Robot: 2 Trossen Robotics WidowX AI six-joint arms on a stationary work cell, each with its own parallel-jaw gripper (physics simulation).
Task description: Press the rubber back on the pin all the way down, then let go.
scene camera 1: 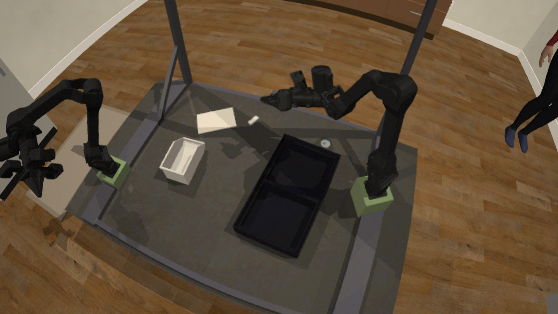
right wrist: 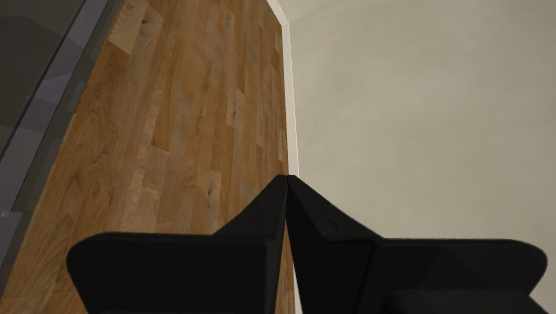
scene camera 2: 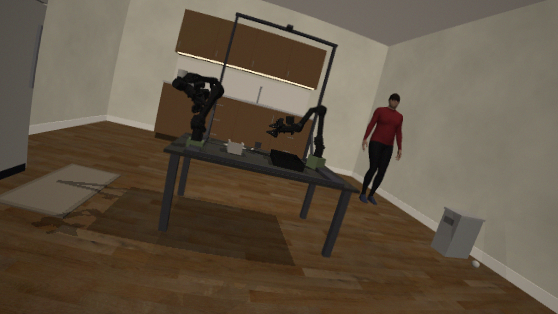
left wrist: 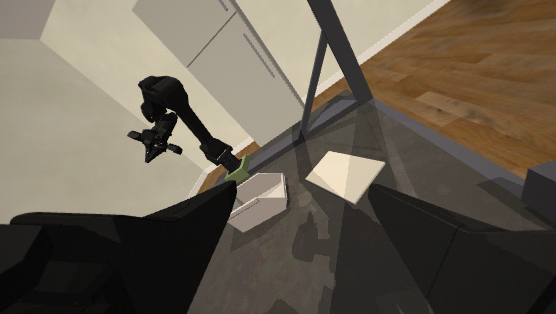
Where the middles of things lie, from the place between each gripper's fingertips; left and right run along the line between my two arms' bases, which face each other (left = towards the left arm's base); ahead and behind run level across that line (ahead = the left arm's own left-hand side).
The white box (scene camera 1: pixel 180 163) lies 33 cm behind my right hand, 31 cm to the left of it and 25 cm below it. Also, from my right hand: black two-compartment tray (scene camera 1: pixel 279 213): 25 cm behind, 69 cm to the left, 26 cm below.
I see the black two-compartment tray 24 cm ahead of my left hand, 17 cm below it and 10 cm to the left of it. Round my left hand: white box: 27 cm to the right, 16 cm below, 15 cm ahead.
